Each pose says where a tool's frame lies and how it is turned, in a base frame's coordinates. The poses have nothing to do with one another.
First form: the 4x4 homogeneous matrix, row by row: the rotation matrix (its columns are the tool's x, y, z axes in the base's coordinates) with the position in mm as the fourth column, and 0 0 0 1 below. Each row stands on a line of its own.
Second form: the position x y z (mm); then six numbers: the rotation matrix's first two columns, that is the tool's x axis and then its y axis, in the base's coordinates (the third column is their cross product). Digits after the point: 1 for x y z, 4 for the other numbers. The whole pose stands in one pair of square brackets.
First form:
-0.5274 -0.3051 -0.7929 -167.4
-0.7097 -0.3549 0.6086 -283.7
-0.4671 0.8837 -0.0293 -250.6
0 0 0 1
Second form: [-167.4 -283.7 -250.6 -0.5274 -0.7097 -0.4671 -0.3051 -0.3549 0.8837]
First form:
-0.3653 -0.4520 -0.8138 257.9
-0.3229 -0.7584 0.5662 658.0
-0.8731 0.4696 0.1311 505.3
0 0 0 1
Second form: [257.9 658.0 505.3 -0.3653 -0.3229 -0.8731 -0.4520 -0.7584 0.4696]
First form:
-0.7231 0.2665 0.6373 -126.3
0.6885 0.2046 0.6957 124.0
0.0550 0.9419 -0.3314 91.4
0 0 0 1
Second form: [-126.3 124.0 91.4 -0.7231 0.6885 0.0550 0.2665 0.2046 0.9419]
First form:
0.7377 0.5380 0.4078 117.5
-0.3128 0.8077 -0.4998 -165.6
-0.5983 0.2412 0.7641 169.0
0 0 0 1
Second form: [117.5 -165.6 169.0 0.7377 -0.3128 -0.5983 0.5380 0.8077 0.2412]
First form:
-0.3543 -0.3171 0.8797 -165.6
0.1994 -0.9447 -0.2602 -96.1
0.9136 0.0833 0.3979 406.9
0 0 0 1
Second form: [-165.6 -96.1 406.9 -0.3543 0.1994 0.9136 -0.3171 -0.9447 0.0833]
